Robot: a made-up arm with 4 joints. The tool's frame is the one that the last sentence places.
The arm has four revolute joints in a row. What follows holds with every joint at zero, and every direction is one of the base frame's. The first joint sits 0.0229 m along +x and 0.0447 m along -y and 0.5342 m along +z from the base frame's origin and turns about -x. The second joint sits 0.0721 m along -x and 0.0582 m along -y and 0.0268 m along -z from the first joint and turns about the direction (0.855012, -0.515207, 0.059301). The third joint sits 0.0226 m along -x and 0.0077 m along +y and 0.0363 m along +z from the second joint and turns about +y. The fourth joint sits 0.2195 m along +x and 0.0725 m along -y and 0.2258 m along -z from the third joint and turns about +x. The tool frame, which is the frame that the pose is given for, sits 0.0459 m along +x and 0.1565 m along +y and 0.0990 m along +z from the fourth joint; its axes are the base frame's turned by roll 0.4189, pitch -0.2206 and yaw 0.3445 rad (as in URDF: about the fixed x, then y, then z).
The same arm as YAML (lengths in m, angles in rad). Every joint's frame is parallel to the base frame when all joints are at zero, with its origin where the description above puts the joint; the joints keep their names.
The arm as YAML. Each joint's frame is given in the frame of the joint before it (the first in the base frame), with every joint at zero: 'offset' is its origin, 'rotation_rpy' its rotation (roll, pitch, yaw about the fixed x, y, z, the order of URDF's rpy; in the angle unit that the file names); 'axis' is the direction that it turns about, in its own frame. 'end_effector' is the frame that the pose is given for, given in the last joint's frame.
length_unit: m
angle_unit: rad
chain:
  - id: joint 1
    offset: [0.0229, -0.0447, 0.5342]
    rotation_rpy: [0.0, 0.0, 0.0]
    axis: [-1.0, 0.0, 0.0]
  - id: joint 2
    offset: [-0.0721, -0.0582, -0.0268]
    rotation_rpy: [0.0, 0.0, 0.0]
    axis: [0.855012, -0.515207, 0.059301]
  - id: joint 3
    offset: [-0.0226, 0.0077, 0.0363]
    rotation_rpy: [0.0, 0.0, 0.0]
    axis: [0.0, 1.0, 0.0]
  - id: joint 4
    offset: [0.2195, -0.0725, -0.2258]
    rotation_rpy: [0.0, 0.0, 0.0]
    axis: [1.0, 0.0, 0.0]
end_effector:
  offset: [0.0459, 0.1565, 0.099]
  rotation_rpy: [0.4189, -0.2206, 0.3445]

